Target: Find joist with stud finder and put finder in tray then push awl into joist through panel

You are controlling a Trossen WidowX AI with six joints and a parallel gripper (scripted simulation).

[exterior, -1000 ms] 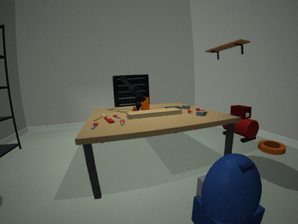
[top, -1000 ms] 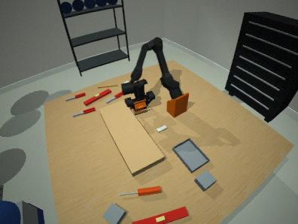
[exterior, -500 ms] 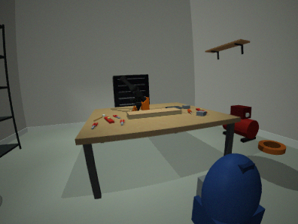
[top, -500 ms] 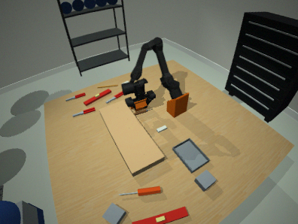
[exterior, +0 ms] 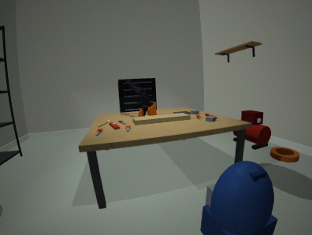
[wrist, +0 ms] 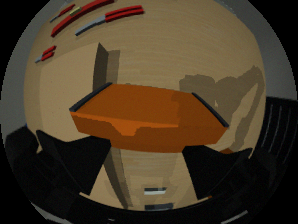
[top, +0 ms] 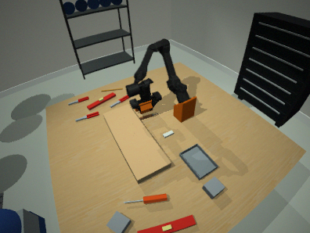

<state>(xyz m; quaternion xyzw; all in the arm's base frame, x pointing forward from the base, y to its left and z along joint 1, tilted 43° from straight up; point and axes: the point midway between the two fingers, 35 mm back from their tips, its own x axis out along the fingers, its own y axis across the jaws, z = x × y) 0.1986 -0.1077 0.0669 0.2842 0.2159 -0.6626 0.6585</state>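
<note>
The awl lies 20 mm behind my gripper tip, 20 mm to the left of it and 40 mm below it. The rest, counted from my gripper tip: indicator window (30 mm behind, 10 mm to the left, 10 mm below); orange stud finder (20 mm behind); grey tray (50 mm behind, 440 mm to the left, 30 mm below).
</note>
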